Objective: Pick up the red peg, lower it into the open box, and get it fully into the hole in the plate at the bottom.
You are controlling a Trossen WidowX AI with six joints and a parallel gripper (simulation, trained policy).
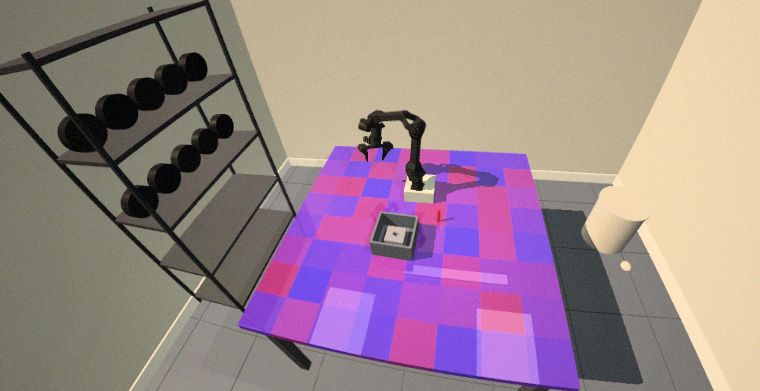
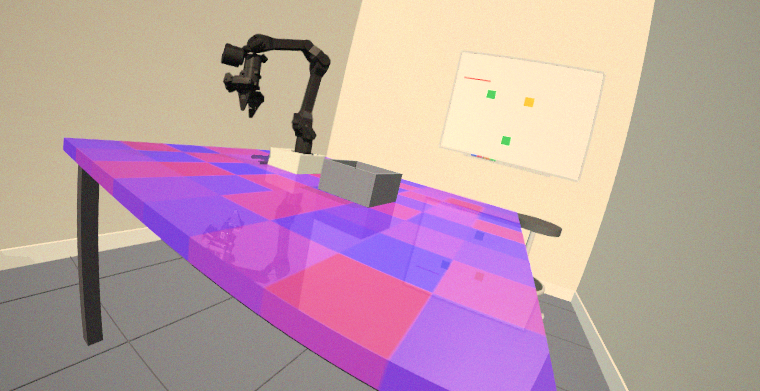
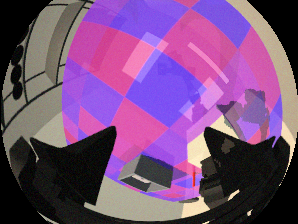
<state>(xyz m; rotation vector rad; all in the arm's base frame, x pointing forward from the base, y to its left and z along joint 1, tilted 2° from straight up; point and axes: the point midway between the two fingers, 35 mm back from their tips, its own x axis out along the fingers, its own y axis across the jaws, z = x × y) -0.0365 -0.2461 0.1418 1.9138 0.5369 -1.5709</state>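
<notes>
Right now the red peg is 180 mm ahead of my gripper tip, 400 mm to the left of it and 140 mm below it. The rest, counted from my gripper tip: plate (360 mm ahead, 230 mm to the left, 130 mm below); grey box (360 mm ahead, 230 mm to the left, 150 mm below).
</notes>
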